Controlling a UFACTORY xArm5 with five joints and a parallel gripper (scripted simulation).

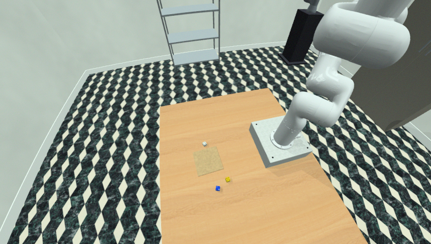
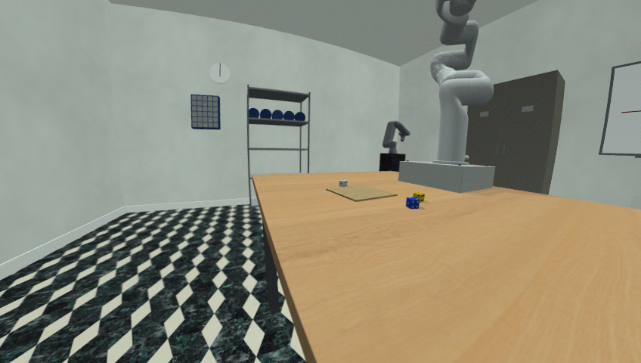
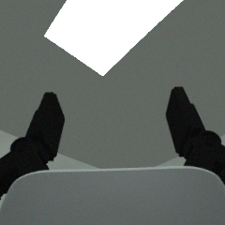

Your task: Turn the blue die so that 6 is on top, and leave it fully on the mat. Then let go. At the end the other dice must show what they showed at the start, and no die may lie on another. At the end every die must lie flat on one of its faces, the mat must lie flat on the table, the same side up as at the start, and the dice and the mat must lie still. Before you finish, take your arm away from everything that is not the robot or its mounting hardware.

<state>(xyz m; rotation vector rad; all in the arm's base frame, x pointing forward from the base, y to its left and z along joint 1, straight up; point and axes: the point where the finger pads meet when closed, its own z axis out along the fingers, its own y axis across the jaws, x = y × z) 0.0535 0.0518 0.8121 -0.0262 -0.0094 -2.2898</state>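
Now: the white die 88 cm below my hand, 37 cm ahead of it and 14 cm to the right of it. From my hand the other things lie so: tan mat: 89 cm below, 36 cm ahead, 4 cm to the right; then yellow die: 88 cm below, 28 cm ahead, 8 cm to the left; then blue die: 88 cm below, 34 cm ahead, 11 cm to the left.
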